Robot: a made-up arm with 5 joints. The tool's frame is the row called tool.
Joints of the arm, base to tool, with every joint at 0 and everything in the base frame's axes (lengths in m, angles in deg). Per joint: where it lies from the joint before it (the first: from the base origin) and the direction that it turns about. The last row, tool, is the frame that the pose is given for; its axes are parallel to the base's.
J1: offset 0.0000 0.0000 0.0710 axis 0 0 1
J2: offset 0.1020 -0.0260 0.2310 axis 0 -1 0
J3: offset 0.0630 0.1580 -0.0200 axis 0 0 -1
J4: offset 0.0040 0.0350 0.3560 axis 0 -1 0
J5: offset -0.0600 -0.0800 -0.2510 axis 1 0 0
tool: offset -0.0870 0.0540 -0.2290
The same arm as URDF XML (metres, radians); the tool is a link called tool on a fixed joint. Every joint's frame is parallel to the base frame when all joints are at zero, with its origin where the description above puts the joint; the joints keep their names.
<robot name="arm">
  <joint name="tool_joint" type="fixed">
    <parent link="link5"/>
    <child link="tool"/>
    <origin xyz="-0.087 0.054 -0.229" rpy="0 0 0"/>
  </joint>
  <joint name="J5" type="continuous">
    <parent link="link4"/>
    <child link="link5"/>
    <origin xyz="-0.06 -0.08 -0.251" rpy="0 0 0"/>
    <axis xyz="1 0 0"/>
  </joint>
  <joint name="J4" type="continuous">
    <parent link="link3"/>
    <child link="link4"/>
    <origin xyz="0.004 0.035 0.356" rpy="0 0 0"/>
    <axis xyz="0 -1 0"/>
  </joint>
  <joint name="J3" type="continuous">
    <parent link="link2"/>
    <child link="link3"/>
    <origin xyz="0.063 0.158 -0.02" rpy="0 0 0"/>
    <axis xyz="0 0 -1"/>
  </joint>
  <joint name="J2" type="continuous">
    <parent link="link1"/>
    <child link="link2"/>
    <origin xyz="0.102 -0.026 0.231" rpy="0 0 0"/>
    <axis xyz="0 -1 0"/>
  </joint>
  <joint name="J1" type="continuous">
    <parent link="base"/>
    <child link="link1"/>
    <origin xyz="0 0 0.071" rpy="0 0 0"/>
    <axis xyz="0 0 1"/>
  </joint>
  <link name="base"/>
  <link name="link1"/>
  <link name="link2"/>
  <link name="link3"/>
  <link name="link4"/>
  <link name="link5"/>
  <link name="tool"/>
</robot>

